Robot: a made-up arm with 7 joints. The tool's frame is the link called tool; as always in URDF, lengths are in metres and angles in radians. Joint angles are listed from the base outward. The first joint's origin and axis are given. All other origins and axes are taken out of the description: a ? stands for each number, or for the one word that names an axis. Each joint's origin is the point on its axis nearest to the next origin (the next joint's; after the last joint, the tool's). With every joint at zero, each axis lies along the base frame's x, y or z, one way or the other. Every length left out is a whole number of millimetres.
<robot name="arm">
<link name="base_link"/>
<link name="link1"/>
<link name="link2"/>
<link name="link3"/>
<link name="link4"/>
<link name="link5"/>
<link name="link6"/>
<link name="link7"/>
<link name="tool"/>
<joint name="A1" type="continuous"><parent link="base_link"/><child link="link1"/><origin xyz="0 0 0.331" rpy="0 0 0"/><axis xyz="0 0 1"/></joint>
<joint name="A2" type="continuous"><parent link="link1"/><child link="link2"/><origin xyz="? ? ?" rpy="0 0 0"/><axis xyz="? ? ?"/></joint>
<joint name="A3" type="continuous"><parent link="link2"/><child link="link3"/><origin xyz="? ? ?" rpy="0 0 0"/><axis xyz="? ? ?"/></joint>
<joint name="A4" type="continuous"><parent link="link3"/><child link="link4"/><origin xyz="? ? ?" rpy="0 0 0"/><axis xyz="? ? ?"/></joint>
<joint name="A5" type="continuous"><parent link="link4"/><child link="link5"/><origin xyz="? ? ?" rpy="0 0 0"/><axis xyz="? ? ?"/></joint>
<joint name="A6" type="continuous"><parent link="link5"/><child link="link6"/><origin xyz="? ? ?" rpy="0 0 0"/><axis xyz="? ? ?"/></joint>
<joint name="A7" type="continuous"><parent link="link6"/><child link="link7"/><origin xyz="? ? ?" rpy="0 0 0"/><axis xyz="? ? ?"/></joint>
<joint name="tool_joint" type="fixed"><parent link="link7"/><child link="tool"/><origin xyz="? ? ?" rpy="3.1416 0 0"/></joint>
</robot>
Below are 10 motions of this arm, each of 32 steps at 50 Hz.
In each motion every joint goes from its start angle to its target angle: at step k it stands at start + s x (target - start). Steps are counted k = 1, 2, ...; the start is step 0. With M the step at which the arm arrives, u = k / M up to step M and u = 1 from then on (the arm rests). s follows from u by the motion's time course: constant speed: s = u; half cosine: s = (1 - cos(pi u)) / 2; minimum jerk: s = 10 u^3 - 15 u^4 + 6 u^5.
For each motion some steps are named. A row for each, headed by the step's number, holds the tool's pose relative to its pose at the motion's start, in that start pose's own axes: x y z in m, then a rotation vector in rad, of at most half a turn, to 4 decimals.
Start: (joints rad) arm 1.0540 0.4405 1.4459 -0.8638 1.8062 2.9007 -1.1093
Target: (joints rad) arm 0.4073 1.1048 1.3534 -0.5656 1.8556 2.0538 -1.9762
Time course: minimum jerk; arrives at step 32
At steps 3, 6, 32:
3: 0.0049 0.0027 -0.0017 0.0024 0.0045 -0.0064
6: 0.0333 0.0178 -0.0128 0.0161 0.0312 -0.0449
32: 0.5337 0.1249 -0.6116 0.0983 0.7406 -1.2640

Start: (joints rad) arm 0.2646 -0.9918 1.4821 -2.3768 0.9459 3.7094 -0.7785
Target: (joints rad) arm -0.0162 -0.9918 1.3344 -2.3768 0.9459 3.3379 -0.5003
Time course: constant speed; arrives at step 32
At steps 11, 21, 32:
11: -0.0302 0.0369 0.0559 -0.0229 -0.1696 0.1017
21: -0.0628 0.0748 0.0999 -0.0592 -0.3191 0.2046
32: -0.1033 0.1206 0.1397 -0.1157 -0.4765 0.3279

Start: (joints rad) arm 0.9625 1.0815 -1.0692 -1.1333 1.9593 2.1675 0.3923
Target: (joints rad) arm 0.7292 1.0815 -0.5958 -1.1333 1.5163 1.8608 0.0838
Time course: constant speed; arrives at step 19
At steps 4, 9, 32:
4: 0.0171 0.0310 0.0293 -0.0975 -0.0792 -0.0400
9: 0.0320 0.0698 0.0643 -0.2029 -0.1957 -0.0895
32: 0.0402 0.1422 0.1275 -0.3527 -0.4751 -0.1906

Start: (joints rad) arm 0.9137 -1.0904 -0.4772 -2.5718 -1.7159 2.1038 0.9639
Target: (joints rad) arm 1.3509 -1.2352 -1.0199 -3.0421 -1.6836 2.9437 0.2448
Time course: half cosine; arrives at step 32
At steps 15, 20, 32:
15: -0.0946 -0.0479 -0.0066 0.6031 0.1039 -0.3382
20: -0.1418 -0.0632 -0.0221 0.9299 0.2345 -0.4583
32: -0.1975 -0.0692 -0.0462 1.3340 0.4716 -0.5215

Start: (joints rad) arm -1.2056 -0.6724 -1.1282 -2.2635 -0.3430 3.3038 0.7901
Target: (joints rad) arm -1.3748 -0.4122 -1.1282 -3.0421 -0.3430 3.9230 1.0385
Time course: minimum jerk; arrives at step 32
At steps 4, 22, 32:
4: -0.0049 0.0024 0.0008 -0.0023 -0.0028 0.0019
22: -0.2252 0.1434 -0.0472 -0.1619 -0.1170 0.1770
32: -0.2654 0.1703 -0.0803 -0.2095 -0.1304 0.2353

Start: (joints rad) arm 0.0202 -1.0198 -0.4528 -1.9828 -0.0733 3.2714 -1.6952
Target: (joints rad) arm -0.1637 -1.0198 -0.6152 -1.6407 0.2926 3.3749 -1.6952
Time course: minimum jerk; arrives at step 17
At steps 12, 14, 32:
12: -0.1078 0.1143 -0.1294 -0.4245 -0.3091 0.2109
14: -0.1164 0.1274 -0.1523 -0.4885 -0.3424 0.2334
32: -0.1192 0.1320 -0.1608 -0.5121 -0.3539 0.2411

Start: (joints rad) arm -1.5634 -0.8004 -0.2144 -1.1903 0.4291 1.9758 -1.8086
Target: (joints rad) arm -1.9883 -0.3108 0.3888 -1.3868 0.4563 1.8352 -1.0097
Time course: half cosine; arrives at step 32
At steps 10, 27, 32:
10: 0.0420 -0.0063 0.1414 0.2000 -0.0048 0.1403
27: 0.0491 -0.1729 0.5450 0.8293 -0.2205 0.7147
32: 0.0434 -0.1935 0.5708 0.8773 -0.2493 0.7666

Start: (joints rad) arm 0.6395 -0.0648 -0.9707 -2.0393 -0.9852 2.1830 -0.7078
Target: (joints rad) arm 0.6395 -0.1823 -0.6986 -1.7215 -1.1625 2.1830 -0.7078
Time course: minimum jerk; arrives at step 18
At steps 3, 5, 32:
3: 0.0000 0.0030 -0.0086 -0.0176 0.0060 0.0004
5: -0.0007 0.0109 -0.0330 -0.0669 0.0227 0.0024
32: -0.0473 0.0433 -0.2550 -0.4866 0.1645 0.0725

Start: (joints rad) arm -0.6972 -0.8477 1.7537 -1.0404 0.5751 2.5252 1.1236
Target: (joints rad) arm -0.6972 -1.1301 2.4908 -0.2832 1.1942 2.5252 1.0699
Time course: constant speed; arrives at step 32
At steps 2, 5, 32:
2: -0.0340 -0.0112 -0.0028 0.0432 -0.0685 -0.0013
5: -0.0835 -0.0250 -0.0094 0.1043 -0.1748 0.0010
32: -0.3857 -0.0398 -0.1343 0.4616 -1.2300 0.2667

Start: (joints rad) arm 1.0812 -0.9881 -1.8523 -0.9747 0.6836 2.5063 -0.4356
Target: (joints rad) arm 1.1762 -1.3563 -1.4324 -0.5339 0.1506 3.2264 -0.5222
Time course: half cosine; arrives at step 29
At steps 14, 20, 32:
14: 0.0204 0.0198 -0.0744 -0.0794 0.4323 -0.0824
20: 0.0147 0.0560 -0.1368 -0.1845 0.7376 -0.0882
32: -0.0013 0.0909 -0.1824 -0.2934 0.9554 -0.0740

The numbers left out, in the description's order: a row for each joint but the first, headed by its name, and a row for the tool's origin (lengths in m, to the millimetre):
A2: xyz 0 0 0, axis 0 1 0
A3: xyz 0 0 0.385, axis 0 0 1
A4: xyz 0.127 0 0, axis 0 -1 0
A5: xyz -0.089 0 0.416, axis 0 0 1
A6: xyz 0 0 0, axis 0 -1 0
A7: xyz 0.12 0 0, axis 0 0 -1
tool: xyz 0 0 0

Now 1 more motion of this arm.
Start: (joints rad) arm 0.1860 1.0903 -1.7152 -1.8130 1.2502 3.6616 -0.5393
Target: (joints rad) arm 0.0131 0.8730 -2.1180 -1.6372 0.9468 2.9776 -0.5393
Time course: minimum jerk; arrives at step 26
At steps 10, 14, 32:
10: 0.0422 0.0678 0.0700 0.0052 -0.0925 -0.0256
14: 0.0796 0.1425 0.1268 -0.0047 -0.1901 -0.0576
32: 0.1296 0.2701 0.1899 -0.0514 -0.3618 -0.1094

